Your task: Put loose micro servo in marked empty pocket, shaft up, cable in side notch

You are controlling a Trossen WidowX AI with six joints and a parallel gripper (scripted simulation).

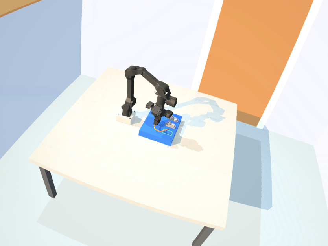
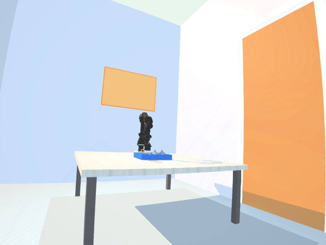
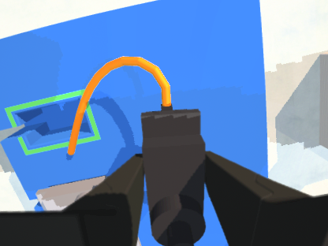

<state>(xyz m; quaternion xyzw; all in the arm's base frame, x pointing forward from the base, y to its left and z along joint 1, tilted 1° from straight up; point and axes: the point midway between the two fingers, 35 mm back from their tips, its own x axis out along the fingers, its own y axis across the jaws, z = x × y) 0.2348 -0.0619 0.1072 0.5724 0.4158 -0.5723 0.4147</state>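
Now: gripper tip 1 cm past the blue deck, 6 cm to the right of it and 10 cm above it.
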